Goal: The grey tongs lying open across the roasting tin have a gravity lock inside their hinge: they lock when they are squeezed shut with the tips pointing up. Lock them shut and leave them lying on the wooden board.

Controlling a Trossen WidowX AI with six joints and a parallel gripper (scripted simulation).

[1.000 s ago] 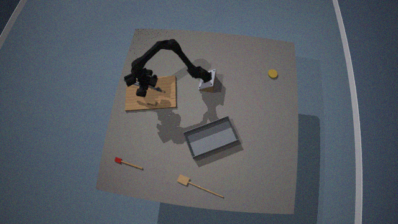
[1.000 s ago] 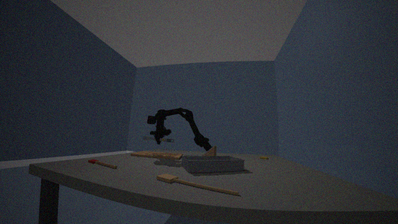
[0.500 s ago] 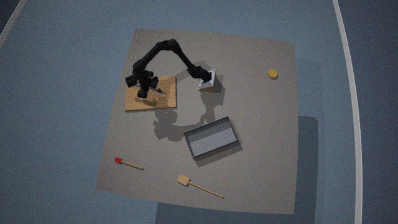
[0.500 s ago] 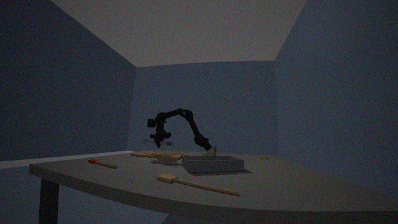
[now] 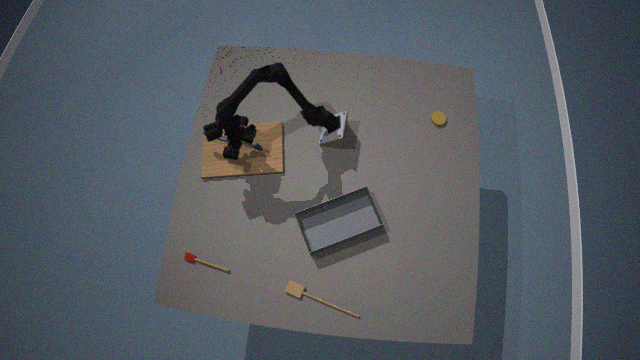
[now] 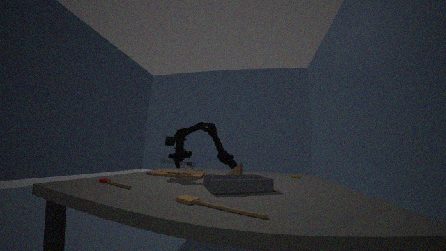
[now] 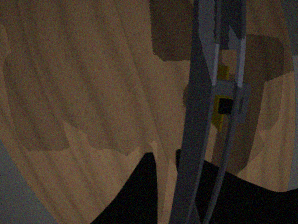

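Now: gripper tip 40 mm above the wooden board. From my gripper tip the other things lie so: grey roasting tin: 420 mm to the left, 320 mm ahead, 20 mm below; yellow disc: 870 mm to the left, 160 mm behind, 30 mm below.
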